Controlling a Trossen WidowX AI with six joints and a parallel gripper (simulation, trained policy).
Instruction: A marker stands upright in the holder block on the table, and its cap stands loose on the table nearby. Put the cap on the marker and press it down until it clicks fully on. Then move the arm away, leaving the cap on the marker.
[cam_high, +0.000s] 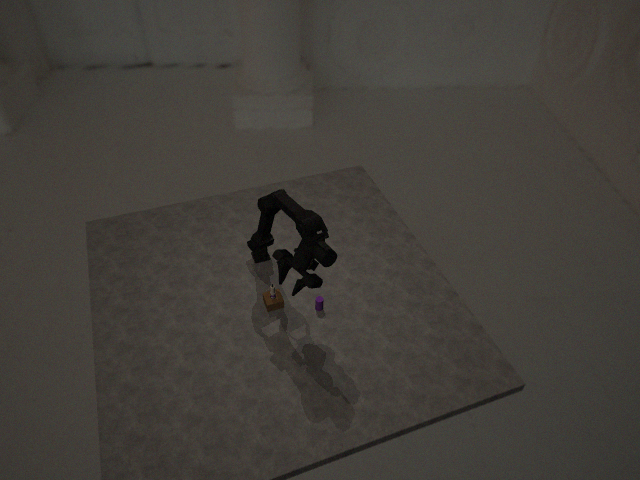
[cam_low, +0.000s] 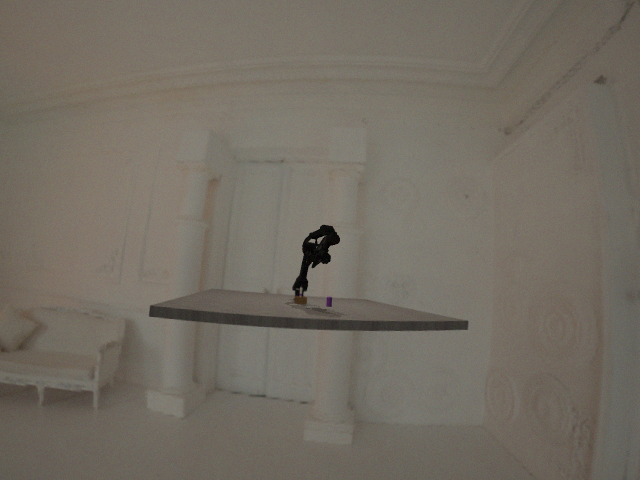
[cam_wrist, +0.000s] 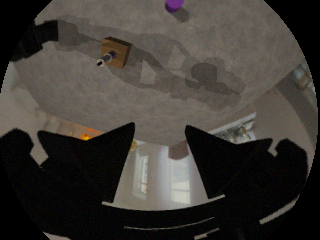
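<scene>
Now: gripper tip 180 mm above the purple cap, 140 mm to the right of it and 50 mm past it. Also, from my gripper tip: holder block 190 mm below, 120 mm behind, 10 mm to the right.
</scene>
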